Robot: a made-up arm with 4 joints.
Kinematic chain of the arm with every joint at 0, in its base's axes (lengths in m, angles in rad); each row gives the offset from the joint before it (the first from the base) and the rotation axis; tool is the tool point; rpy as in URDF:
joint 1: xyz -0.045 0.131 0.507 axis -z
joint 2: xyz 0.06 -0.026 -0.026 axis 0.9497 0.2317 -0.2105
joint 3: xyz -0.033 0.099 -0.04 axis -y
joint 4: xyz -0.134 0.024 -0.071 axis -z
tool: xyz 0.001 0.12 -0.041 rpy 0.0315 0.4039 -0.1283
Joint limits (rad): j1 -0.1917..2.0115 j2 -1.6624..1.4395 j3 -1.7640..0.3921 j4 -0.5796..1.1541
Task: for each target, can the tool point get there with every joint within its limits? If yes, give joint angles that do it. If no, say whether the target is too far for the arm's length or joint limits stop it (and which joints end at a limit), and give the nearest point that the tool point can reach.
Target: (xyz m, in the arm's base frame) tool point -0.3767 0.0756 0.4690
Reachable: no: joint limits stop it (at a limit: joint 2, joint 4) | nearest point -0.2546 0.0960 0.3169 | short by 0.196 m
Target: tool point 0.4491 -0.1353 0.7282
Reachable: no: too far | nearest point 0.2167 0.0354 0.6313 | short by 0.304 m
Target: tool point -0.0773 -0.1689 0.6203
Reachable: no: joint limits stop it (at a limit: joint 1, joint 2, joint 3, joint 4) | nearest point 0.0486 -0.0331 0.6135 | short by 0.185 m
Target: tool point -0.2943 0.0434 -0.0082
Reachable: no: too far | nearest point -0.2195 0.0697 0.1735 | short by 0.198 m
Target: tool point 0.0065 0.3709 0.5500
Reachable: yes | joints 0.5821 0.5101 -0.6516 0.3324
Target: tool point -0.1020 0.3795 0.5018
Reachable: yes | joints 0.1116 0.4387 -0.4494 0.3573
